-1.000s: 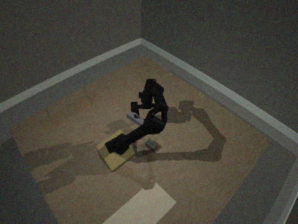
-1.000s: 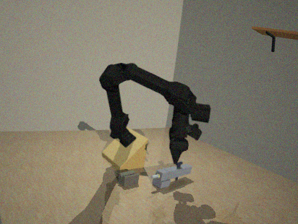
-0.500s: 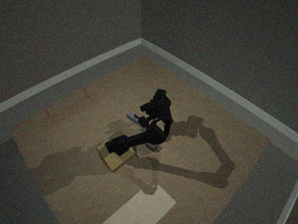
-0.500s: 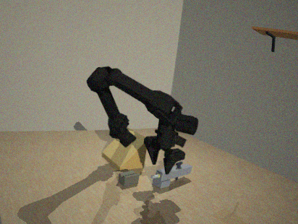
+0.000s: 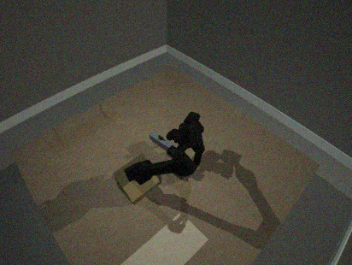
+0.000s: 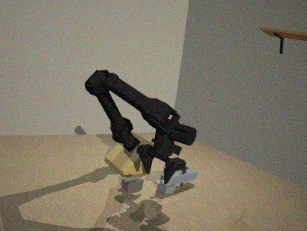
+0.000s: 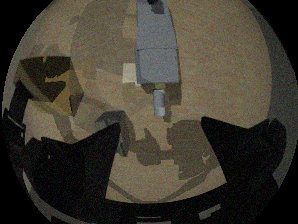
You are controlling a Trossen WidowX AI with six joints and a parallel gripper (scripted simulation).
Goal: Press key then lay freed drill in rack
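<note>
Right now my gripper tip is 1 cm past the drill, 7 cm to the right of it and 2 cm above it. Also, from my gripper tip: rack 7 cm behind, 5 cm to the right, 5 cm below; then key 3 cm behind, 15 cm to the left, 2 cm below; then grey block 2 cm behind, 12 cm to the left, 3 cm below.
</note>
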